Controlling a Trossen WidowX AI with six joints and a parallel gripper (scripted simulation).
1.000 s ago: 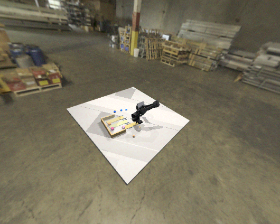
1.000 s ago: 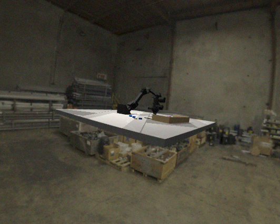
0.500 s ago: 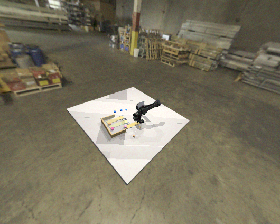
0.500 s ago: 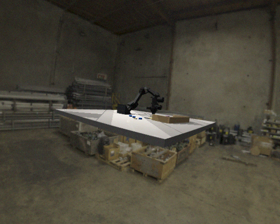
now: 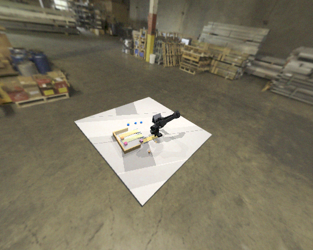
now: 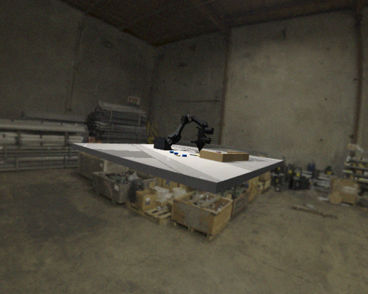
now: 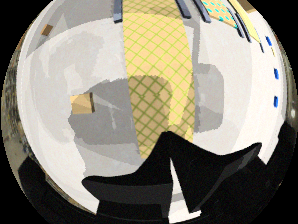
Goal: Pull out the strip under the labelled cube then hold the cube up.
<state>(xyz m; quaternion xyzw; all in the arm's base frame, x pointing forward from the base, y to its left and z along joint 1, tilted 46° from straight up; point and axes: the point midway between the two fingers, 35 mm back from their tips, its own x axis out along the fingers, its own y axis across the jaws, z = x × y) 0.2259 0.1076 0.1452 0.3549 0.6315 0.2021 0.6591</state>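
Right now my gripper tip is 90 mm short of the yellow checked strip and 20 mm to the left of it. Also, from my gripper tip: small orange cube 230 mm ahead, 130 mm to the left; then purple cube 200 mm ahead, 40 mm to the right, 20 mm above.
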